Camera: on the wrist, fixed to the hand. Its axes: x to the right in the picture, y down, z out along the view.
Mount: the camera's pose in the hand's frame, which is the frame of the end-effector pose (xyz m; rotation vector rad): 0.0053 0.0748 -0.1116 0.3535 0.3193 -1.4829
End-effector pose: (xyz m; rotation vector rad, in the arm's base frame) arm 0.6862 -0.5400 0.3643 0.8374 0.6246 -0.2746
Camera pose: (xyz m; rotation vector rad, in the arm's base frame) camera 0.6796 -0.4065 0.3500 0.6036 1.4582 -1.6483
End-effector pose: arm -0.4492 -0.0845 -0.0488 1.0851 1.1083 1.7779
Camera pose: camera -0.5662 -0.1359 -0.0071 -0.0632 1.7555 0.5384
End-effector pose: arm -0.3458 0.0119 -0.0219 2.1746 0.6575 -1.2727
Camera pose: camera -0.2252 0.0306 0.0345 -1.3888 -1.8007 1.1631
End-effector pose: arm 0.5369 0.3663 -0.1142 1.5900 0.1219 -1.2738
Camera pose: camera 0.6588 0.4138 -0.0829 -1.7728 -1.3944 1.8981
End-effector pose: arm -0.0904 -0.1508 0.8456 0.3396 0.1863 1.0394
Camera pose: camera -0.1829 -0.0909 0.7686 0.2488 0.7704 -0.4313
